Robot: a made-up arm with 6 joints.
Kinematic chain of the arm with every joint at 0, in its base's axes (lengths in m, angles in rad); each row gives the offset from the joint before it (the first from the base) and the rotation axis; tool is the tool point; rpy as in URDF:
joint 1: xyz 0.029 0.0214 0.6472 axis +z
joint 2: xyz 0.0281 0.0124 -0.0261 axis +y
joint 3: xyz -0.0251 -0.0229 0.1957 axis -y
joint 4: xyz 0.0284 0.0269 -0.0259 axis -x
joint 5: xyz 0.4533 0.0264 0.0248 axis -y
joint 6: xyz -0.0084 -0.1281 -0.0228 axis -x
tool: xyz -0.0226 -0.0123 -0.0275 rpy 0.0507 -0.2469 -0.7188
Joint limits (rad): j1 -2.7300..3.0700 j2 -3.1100..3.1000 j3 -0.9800..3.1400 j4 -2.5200..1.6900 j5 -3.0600..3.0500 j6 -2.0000..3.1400
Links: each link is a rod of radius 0.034 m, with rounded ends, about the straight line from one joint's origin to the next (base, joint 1, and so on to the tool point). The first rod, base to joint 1, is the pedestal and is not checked.
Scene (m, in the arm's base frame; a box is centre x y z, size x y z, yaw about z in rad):
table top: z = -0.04
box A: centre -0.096 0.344 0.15 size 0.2 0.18 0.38 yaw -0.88
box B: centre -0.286 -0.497 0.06 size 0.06 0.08 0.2 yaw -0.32
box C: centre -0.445 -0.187 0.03 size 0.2 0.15 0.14 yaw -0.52
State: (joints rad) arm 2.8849 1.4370 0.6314 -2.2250 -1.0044 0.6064
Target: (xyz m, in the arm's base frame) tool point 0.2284 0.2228 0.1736
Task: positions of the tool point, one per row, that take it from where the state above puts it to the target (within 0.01 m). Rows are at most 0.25 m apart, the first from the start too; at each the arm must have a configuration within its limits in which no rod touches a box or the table.
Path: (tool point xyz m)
1: -0.1841 0.0011 0.1640
2: 0.0225 -0.0722 0.1800
3: 0.1815 -0.1431 0.2939
4: 0.2580 -0.1917 0.4696
5: 0.2402 -0.2025 0.6577
6: 0.1945 -0.2505 0.5349
7: 0.1157 -0.2498 0.4036
8: 0.0404 -0.1796 0.2814
9: 0.0155 -0.0470 0.1893
10: 0.0772 0.1077 0.1479
11: 0.2284 0.2228 0.1736

